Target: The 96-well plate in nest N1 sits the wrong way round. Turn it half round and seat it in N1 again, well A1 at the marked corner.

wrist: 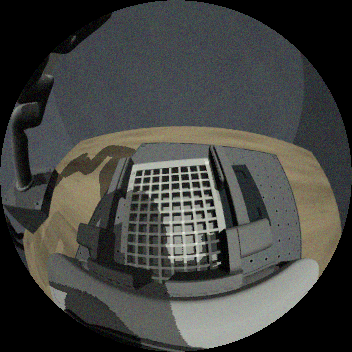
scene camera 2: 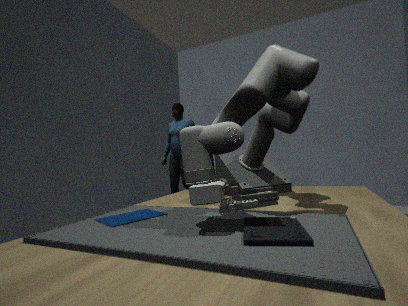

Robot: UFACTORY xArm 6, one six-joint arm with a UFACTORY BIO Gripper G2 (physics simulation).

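Note:
The 96-well plate (wrist: 175,215) is a pale grid of wells in the wrist view, between the two fingers. My gripper (scene camera 2: 255,200) (wrist: 171,161) is shut on it and holds it in the air above the grey board. In the scene view the plate is hard to make out among the fingers. The black nest N1 (scene camera 2: 277,236) (wrist: 245,185) lies on the board, beyond the right finger in the wrist view and in front of the gripper in the scene view. The marked corner and well A1 cannot be made out.
The grey perforated board (scene camera 2: 165,250) (wrist: 285,215) lies on the wooden table (scene camera 2: 75,275) (wrist: 320,200). A flat blue rectangle (scene camera 2: 131,217) lies on the board at the left. The arm's base (scene camera 2: 260,179) (wrist: 32,200) stands behind. A person (scene camera 2: 176,140) stands in the background.

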